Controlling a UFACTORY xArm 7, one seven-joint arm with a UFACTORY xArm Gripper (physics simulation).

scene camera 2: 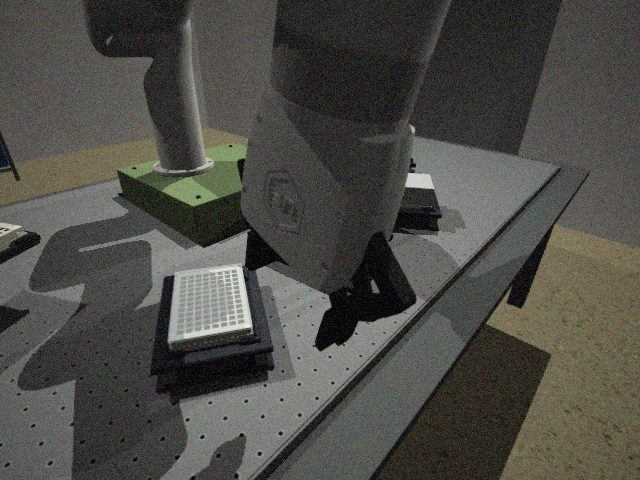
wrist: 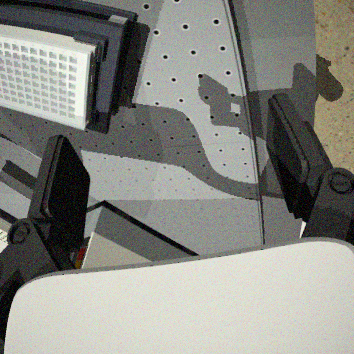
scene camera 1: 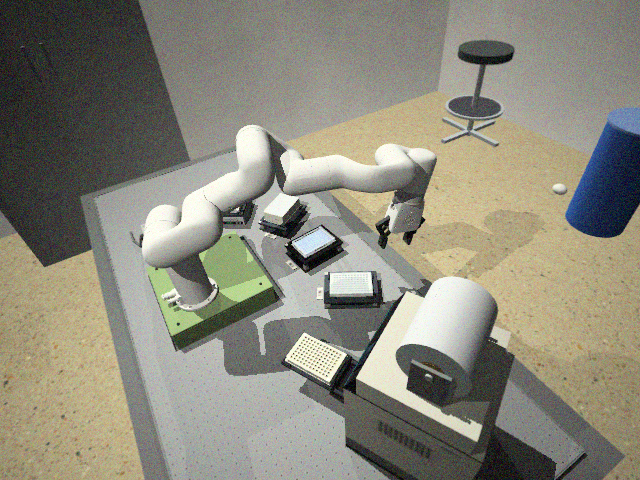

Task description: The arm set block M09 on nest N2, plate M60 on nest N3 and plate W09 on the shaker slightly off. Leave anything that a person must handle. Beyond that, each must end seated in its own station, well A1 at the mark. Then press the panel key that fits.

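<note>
My gripper [scene camera 1: 395,239] [scene camera 2: 292,299] [wrist: 169,136] is open and empty, pointing down above the table's long edge. A white well plate [scene camera 1: 351,283] [scene camera 2: 210,304] [wrist: 40,75] lies on a dark station [scene camera 1: 353,302] [scene camera 2: 261,330] [wrist: 116,65]; it looks slightly turned on it in the wrist view. A blue-topped plate [scene camera 1: 313,241] lies on a black station [scene camera 1: 324,256], hidden by the gripper in scene camera 2. A white block [scene camera 1: 281,207] [scene camera 2: 420,180] sits on a dark station [scene camera 1: 279,227] [scene camera 2: 419,220] farther back. Labels and the A1 marks are unreadable. The key panel cannot be made out.
A cream plate [scene camera 1: 316,357] [scene camera 2: 7,230] lies on a dark holder beside a beige machine [scene camera 1: 382,366] [wrist: 117,248] carrying a white cylinder [scene camera 1: 454,330]. Another station [scene camera 1: 236,212] is partly behind the arm. The arm stands on a green base [scene camera 1: 232,268] [scene camera 2: 206,198].
</note>
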